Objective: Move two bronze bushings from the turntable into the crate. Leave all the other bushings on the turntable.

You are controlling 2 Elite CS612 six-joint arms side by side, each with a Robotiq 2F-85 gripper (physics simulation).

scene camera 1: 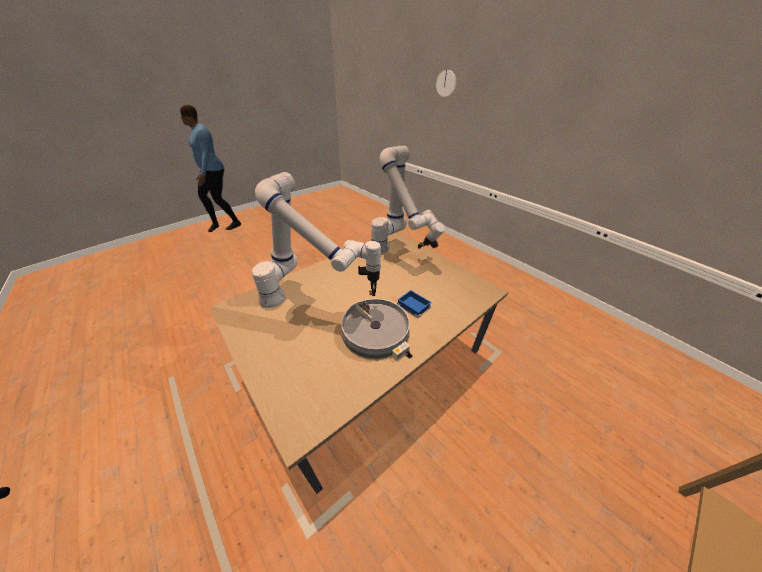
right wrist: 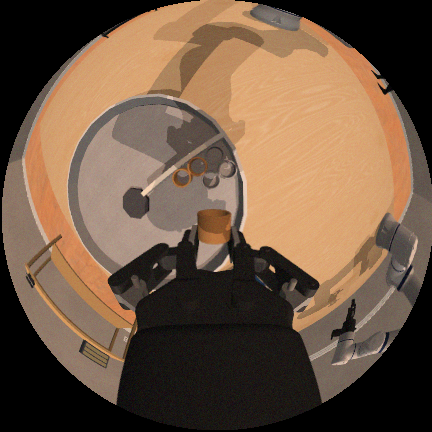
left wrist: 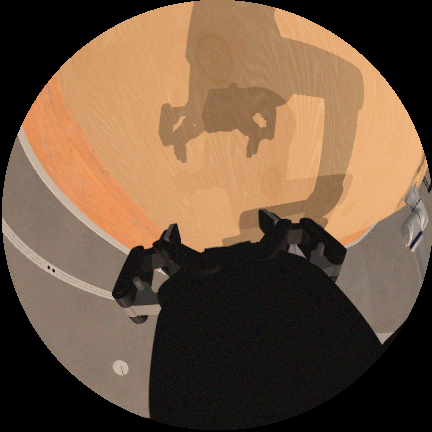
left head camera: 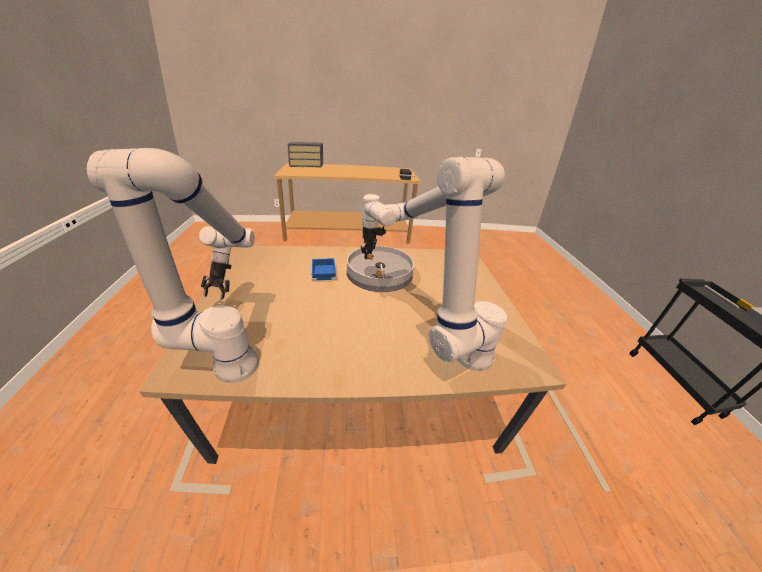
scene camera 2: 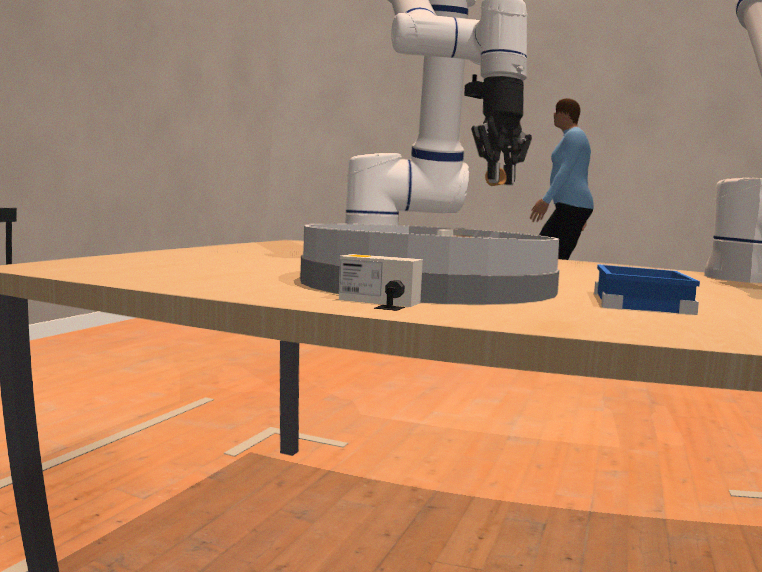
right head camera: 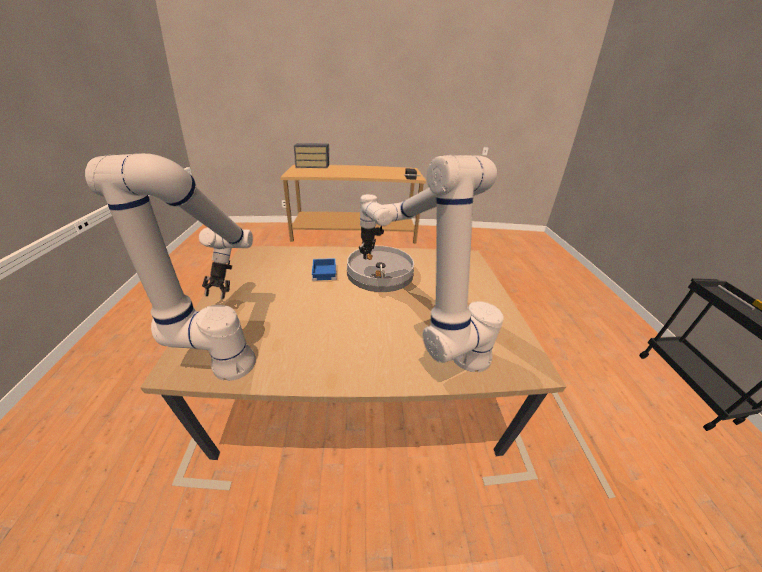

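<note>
My right gripper (left head camera: 368, 254) (right head camera: 367, 254) (scene camera 1: 372, 291) is shut on a bronze bushing (scene camera 2: 493, 177) (right wrist: 214, 227), held above the turntable (left head camera: 378, 284) (scene camera 2: 424, 252) (right wrist: 74, 185). Two bronze bushings, one (right wrist: 174, 179) nearer the hub and another (right wrist: 206, 165) beside it, stand on the turntable. Three grey bushings (right wrist: 215, 147) (right wrist: 228, 176) (right wrist: 211, 186) stand close by them. The blue crate (left head camera: 323, 276) (right head camera: 323, 276) (scene camera 1: 413, 302) (scene camera 2: 646, 293) stands beside the turntable; no bushing shows in it in the head views. My left gripper (left head camera: 215, 291) (right head camera: 216, 290) (left wrist: 218, 224) is open and empty above the table, far from the turntable.
A pale bar (right wrist: 183, 164) runs from the turntable's dark hub (right wrist: 136, 203) to its rim. A small white box (scene camera 1: 401, 350) (scene camera 2: 380, 280) stands against the turntable's outside. A person (scene camera 1: 206, 147) (scene camera 2: 572, 166) is beyond the table. A black cart (left head camera: 689, 363) stands at the right.
</note>
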